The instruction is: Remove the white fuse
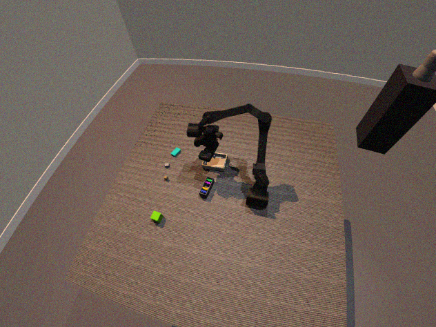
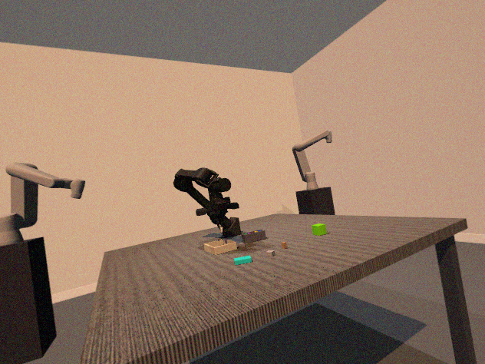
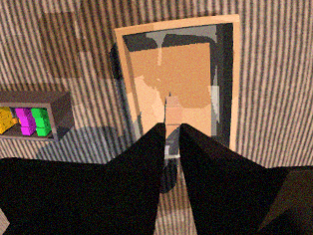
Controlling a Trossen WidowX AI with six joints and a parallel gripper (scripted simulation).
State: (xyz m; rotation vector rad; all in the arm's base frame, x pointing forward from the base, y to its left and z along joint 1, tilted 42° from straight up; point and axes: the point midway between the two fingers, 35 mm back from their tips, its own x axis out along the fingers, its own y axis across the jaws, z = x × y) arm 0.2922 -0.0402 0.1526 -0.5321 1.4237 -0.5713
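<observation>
My gripper tip is 10 mm above the white fuse. Round my gripper tip: tray 90 mm below, 10 mm to the right; then magenta fuse 140 mm to the left, 70 mm below, 20 mm behind; then green fuse 120 mm to the left, 70 mm below, 20 mm behind.
</observation>
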